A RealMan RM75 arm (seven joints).
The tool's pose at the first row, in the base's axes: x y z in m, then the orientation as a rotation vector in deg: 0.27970, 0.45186, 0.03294, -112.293, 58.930, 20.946
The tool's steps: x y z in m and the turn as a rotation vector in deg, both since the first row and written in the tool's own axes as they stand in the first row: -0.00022, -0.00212, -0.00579, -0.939, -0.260, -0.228; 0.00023, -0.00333, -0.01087, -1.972, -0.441, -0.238; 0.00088, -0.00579, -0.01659, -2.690, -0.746, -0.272; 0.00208, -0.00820, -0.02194, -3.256, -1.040, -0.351; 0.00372, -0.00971, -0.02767, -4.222, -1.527, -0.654; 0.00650, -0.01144, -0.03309, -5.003, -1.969, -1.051; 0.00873, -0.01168, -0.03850, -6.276, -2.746, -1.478; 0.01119, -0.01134, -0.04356, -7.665, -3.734, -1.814; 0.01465, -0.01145, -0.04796, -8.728, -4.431, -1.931
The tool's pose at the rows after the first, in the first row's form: 0.28047, 0.44791, 0.03762, -113.136, 58.532, 21.611; 0.28104, 0.44393, 0.04098, -113.991, 58.400, 22.380; 0.28263, 0.43968, 0.04530, -114.529, 58.163, 23.070; 0.28456, 0.43543, 0.04905, -114.954, 57.886, 23.638; 0.28601, 0.43039, 0.05225, -115.757, 57.246, 24.499; 0.28838, 0.42506, 0.05473, -116.450, 56.535, 25.158; 0.28925, 0.41961, 0.05668, -117.452, 55.556, 26.410; 0.28985, 0.41416, 0.05798, -118.416, 54.515, 27.986; 0.29151, 0.40884, 0.05855, -119.106, 53.891, 29.218
